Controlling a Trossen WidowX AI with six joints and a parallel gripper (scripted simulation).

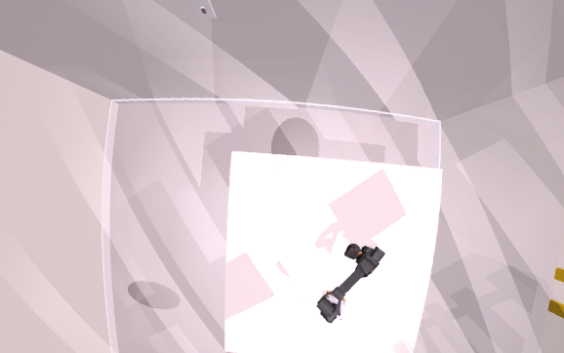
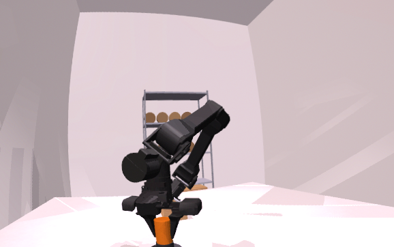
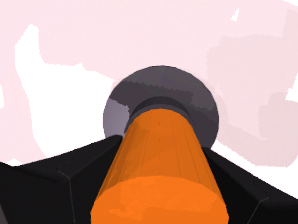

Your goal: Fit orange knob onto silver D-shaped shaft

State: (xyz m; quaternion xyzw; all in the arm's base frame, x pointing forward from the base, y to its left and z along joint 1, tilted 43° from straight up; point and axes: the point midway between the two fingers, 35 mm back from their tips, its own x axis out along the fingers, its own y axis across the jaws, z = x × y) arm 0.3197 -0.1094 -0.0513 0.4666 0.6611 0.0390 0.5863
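Right now my gripper tip is 3 cm below the orange knob. Round my gripper tip: silver shaft (2 cm below).
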